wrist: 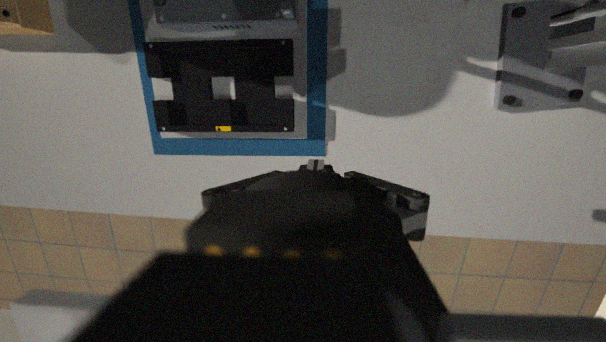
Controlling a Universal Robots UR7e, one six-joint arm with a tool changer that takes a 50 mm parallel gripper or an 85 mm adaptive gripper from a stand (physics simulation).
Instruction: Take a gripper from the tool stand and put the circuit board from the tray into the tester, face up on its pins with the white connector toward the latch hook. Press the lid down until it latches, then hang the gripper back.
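Places are measured from the arm's base along level axes (x right, y ahead, z up), in metres.
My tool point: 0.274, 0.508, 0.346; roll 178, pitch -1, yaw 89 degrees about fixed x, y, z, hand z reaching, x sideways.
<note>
Behind a point stands the place of what it marks, as x, y, z.
My gripper [316, 164], the dark adaptive one, reaches up from the bottom of the wrist view. Its narrow fingertips are together with nothing seen between them, below the lower right corner of the tester's blue border. Part of the tester [223, 90] @[0.206, 0.364, -0.045] shows at upper left: a black plate with square cut-outs and a small yellow label, on a light base edged in blue. A dark grey panel [200, 11] @[0.108, 0.366, 0.009] of the tester is cut off by the top edge. The circuit board, its white connector, the latch hook and the tray do not show; whether the lid is latched cannot be told.
A grey bolted plate [525, 60] @[0.179, 0.813, -0.039] with light metal parts on it stands at upper right. A wooden block [35, 17] @[0.087, 0.096, -0.025] is at the top left corner. A small dark object [599, 215] shows at the right edge. Tan tiled floor [90, 230] lies beyond the table's edge.
</note>
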